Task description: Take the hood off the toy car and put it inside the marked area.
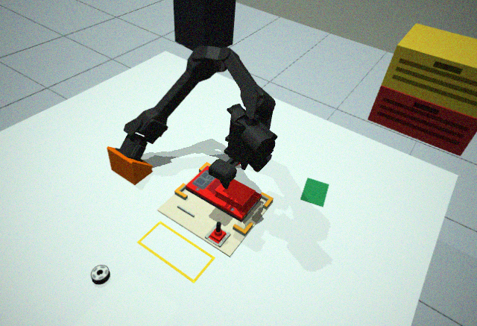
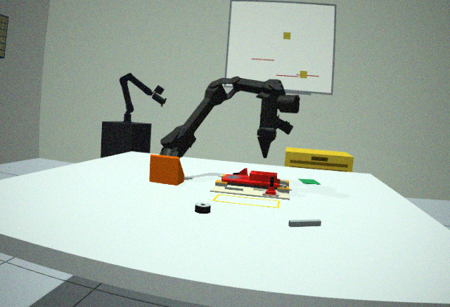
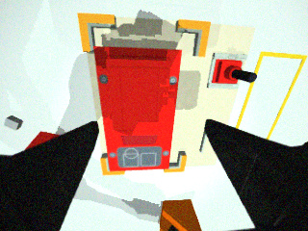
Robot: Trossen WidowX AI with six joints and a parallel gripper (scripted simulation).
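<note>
Right now my gripper tip is 7 cm above the red hood panel and 1 cm to the right of it. Also, from my gripper tip: green patch: 22 cm to the left, 15 cm ahead, 11 cm below; wheel: 38 cm to the right, 10 cm below, 7 cm behind; fixture plate: 10 cm below, 2 cm to the right, 2 cm behind.
</note>
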